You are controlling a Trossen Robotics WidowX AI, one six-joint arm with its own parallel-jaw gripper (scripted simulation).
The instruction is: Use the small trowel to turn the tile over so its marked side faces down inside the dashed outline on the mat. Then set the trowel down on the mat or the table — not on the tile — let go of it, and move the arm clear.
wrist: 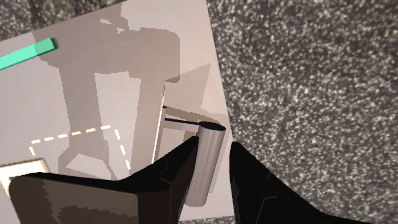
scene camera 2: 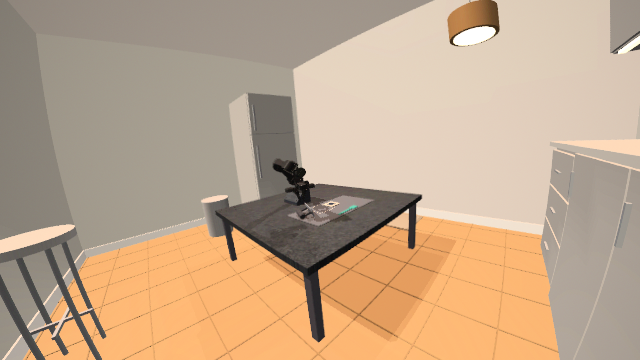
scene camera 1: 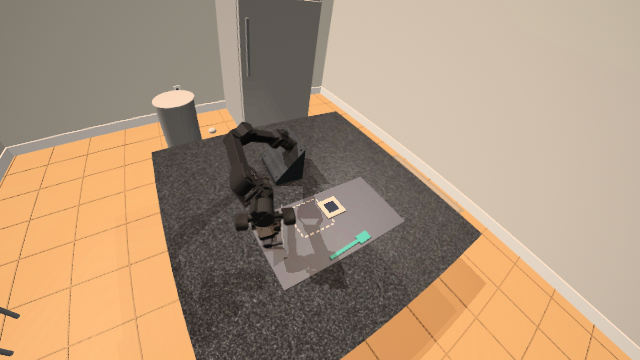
One and the same spot on a grey mat: (wrist: 110, 70) is (scene camera 1: 309, 255).
